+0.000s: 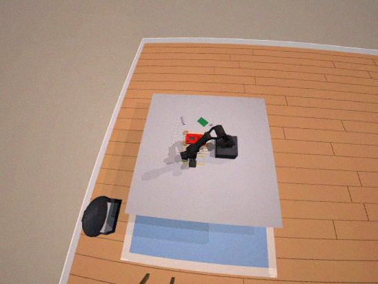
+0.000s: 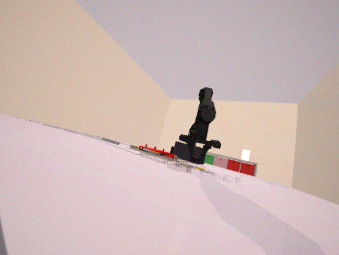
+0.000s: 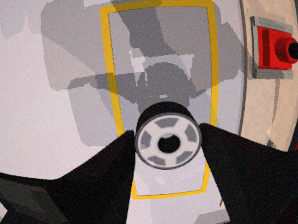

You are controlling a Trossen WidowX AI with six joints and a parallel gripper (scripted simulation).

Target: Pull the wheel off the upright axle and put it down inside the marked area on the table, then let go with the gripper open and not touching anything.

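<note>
My gripper tip is now right at the wheel. From my gripper tip the other things lie so: green square (42 cm to the right, 6 cm behind, 3 cm below); thin white strip (28 cm to the right, 21 cm ahead, 3 cm below); dark axle (10 cm to the right, 5 cm ahead, 1 cm above).
</note>
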